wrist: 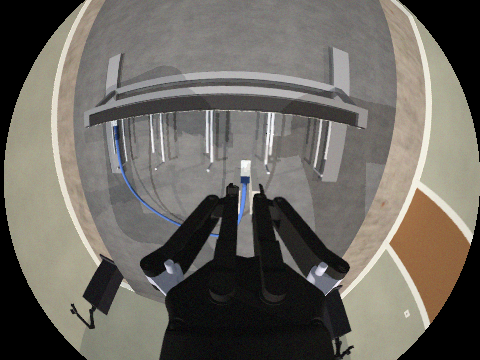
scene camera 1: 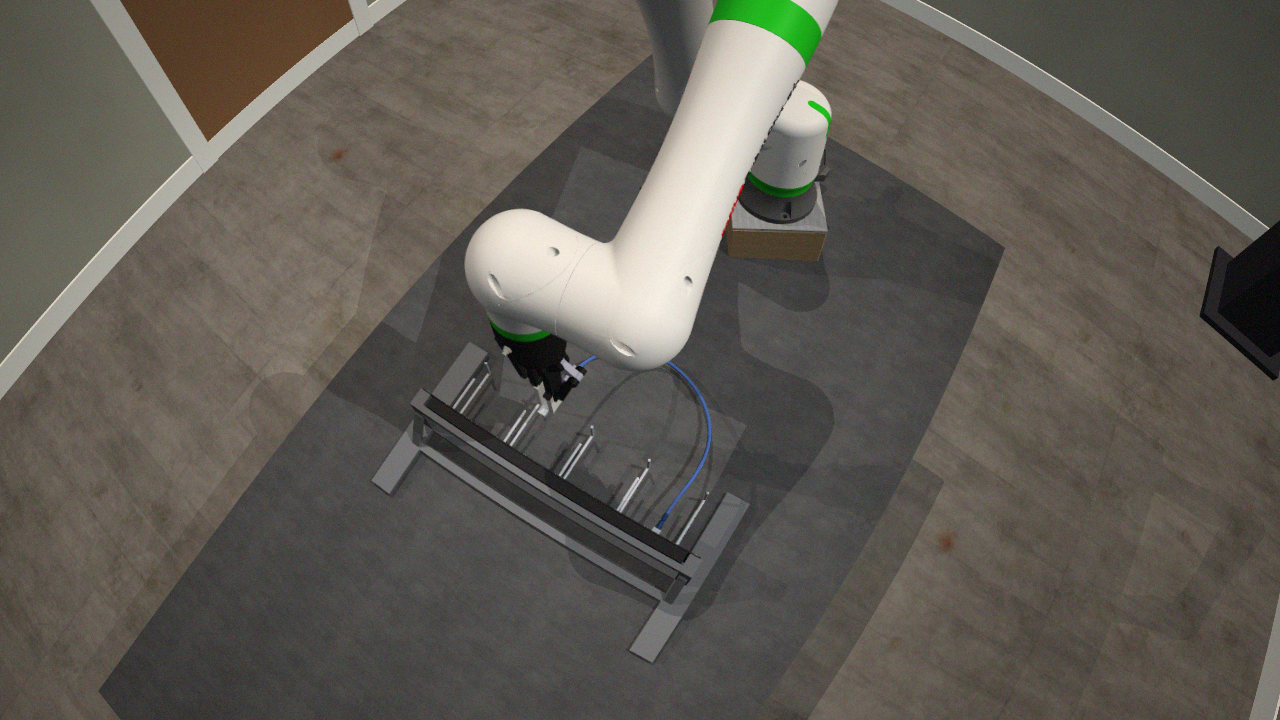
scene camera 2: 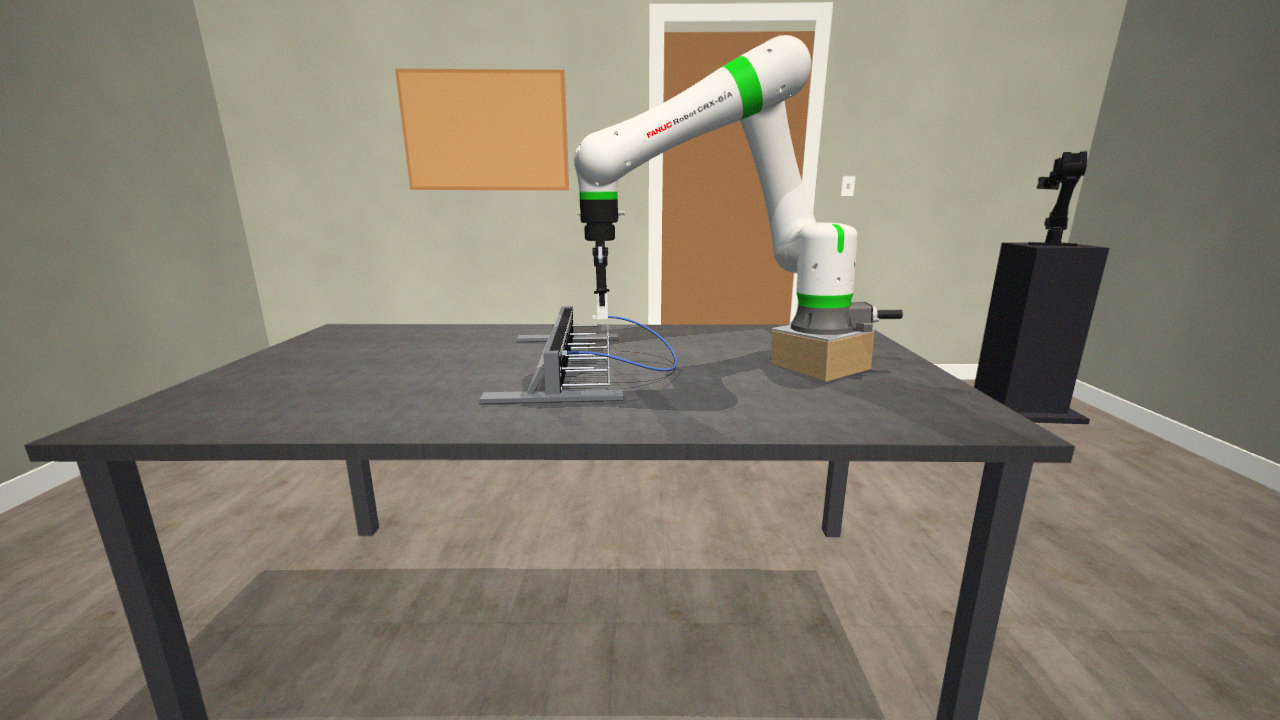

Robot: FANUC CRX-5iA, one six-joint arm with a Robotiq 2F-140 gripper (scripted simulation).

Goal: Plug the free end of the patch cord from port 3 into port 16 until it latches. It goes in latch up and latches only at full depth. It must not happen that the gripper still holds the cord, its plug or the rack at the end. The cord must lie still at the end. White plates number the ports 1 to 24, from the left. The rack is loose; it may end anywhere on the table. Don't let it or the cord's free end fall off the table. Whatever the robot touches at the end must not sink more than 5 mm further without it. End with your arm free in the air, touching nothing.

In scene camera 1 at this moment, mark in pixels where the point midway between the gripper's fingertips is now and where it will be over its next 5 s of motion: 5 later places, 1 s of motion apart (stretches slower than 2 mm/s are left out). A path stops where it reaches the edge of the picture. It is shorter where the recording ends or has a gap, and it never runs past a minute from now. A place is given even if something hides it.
The gripper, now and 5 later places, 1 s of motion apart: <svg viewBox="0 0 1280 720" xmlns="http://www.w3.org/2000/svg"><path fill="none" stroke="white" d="M550 401L544 416L537 429L530 438L528 442L526 445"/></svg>
